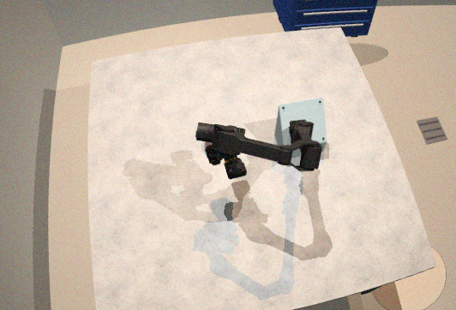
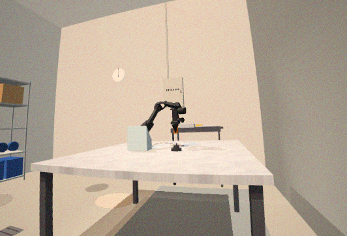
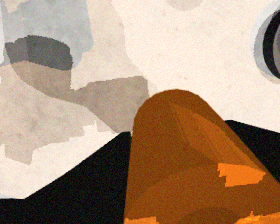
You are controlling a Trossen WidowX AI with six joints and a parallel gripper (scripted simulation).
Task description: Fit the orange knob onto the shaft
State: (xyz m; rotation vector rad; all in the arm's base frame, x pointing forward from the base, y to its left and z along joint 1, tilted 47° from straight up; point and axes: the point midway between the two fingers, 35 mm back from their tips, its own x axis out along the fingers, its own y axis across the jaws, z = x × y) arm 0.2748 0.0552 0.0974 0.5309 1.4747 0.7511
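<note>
Right now my gripper tip is 15 cm to the left of the round pedestal, 11 cm above it and 4 cm short of it. Round my gripper tip: orange knob 2 cm above.
</note>
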